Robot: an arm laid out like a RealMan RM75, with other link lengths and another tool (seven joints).
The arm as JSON. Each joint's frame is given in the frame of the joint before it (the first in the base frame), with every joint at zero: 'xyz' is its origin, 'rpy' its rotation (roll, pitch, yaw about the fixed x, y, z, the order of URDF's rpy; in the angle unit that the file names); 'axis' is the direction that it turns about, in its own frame. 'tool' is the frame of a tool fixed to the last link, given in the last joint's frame.
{
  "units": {
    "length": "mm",
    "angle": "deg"
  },
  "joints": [
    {
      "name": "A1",
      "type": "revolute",
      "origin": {
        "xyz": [
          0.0,
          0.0,
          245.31
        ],
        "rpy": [
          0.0,
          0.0,
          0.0
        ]
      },
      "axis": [
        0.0,
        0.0,
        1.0
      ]
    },
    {
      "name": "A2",
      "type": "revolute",
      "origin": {
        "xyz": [
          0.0,
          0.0,
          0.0
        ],
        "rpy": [
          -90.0,
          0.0,
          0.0
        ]
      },
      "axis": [
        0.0,
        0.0,
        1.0
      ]
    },
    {
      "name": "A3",
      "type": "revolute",
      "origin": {
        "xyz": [
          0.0,
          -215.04,
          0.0
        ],
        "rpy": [
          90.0,
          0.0,
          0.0
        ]
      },
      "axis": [
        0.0,
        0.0,
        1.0
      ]
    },
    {
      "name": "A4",
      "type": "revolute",
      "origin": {
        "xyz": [
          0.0,
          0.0,
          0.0
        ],
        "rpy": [
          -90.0,
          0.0,
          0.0
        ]
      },
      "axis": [
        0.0,
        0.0,
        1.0
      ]
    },
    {
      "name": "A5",
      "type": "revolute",
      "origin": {
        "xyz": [
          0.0,
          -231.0,
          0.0
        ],
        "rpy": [
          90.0,
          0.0,
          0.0
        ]
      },
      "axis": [
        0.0,
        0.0,
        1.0
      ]
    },
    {
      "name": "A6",
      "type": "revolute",
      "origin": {
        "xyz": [
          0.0,
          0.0,
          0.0
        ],
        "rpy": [
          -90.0,
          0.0,
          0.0
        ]
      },
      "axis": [
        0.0,
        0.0,
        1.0
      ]
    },
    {
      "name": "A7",
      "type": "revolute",
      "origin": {
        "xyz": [
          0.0,
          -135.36,
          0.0
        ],
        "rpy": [
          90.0,
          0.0,
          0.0
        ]
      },
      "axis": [
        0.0,
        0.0,
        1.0
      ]
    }
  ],
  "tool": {
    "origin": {
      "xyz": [
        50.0,
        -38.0,
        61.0
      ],
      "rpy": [
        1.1,
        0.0,
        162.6
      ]
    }
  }
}
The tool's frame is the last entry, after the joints.
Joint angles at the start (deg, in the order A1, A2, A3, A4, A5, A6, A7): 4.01, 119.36, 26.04, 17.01, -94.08, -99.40, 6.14
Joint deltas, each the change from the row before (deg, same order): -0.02, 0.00, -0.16, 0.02, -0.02, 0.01, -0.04; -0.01, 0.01, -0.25, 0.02, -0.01, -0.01, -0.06; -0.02, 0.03, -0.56, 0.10, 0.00, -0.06, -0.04; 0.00, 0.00, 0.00, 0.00, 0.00, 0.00, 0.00; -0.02, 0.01, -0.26, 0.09, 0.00, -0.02, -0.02; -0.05, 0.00, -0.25, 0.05, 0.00, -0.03, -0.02; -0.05, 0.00, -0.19, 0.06, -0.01, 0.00, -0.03; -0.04, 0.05, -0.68, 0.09, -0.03, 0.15, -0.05; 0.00, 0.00, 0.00, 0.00, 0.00, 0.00, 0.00; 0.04, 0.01, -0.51, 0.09, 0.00, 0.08, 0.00; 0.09, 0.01, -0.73, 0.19, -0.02, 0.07, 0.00; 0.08, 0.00, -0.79, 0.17, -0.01, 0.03, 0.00
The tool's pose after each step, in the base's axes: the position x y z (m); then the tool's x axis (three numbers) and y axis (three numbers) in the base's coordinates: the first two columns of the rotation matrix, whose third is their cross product. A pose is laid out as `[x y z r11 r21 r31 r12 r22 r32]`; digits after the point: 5 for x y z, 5 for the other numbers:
[0.40518 0.23732 0.05245 -0.82680 -0.26123 0.49816 0.56193 -0.34398 0.75227]
[0.40464 0.23740 0.05158 -0.82671 -0.26091 0.49848 0.56197 -0.34013 0.75399]
[0.40318 0.23766 0.04949 -0.82499 -0.26166 0.50093 0.56426 -0.33138 0.75618]
[0.40318 0.23766 0.04949 -0.82499 -0.26166 0.50093 0.56426 -0.33138 0.75618]
[0.40244 0.23777 0.04840 -0.82386 -0.26200 0.50261 0.56579 -0.32733 0.75679]
[0.40198 0.23760 0.04755 -0.82335 -0.26181 0.50353 0.56643 -0.32384 0.75782]
[0.40165 0.23743 0.04678 -0.82295 -0.26122 0.50450 0.56696 -0.32110 0.75858]
[0.40043 0.23761 0.04358 -0.82116 -0.25826 0.50892 0.56935 -0.30940 0.76165]
[0.40043 0.23761 0.04358 -0.82116 -0.25826 0.50892 0.56935 -0.30940 0.76165]
[0.39922 0.23823 0.04140 -0.81918 -0.25778 0.51235 0.57193 -0.30019 0.76340]
[0.39702 0.23939 0.03820 -0.81558 -0.25860 0.51765 0.57651 -0.28634 0.76527]
[0.39477 0.24039 0.03506 -0.81219 -0.25958 0.52246 0.58058 -0.27188 0.76747]

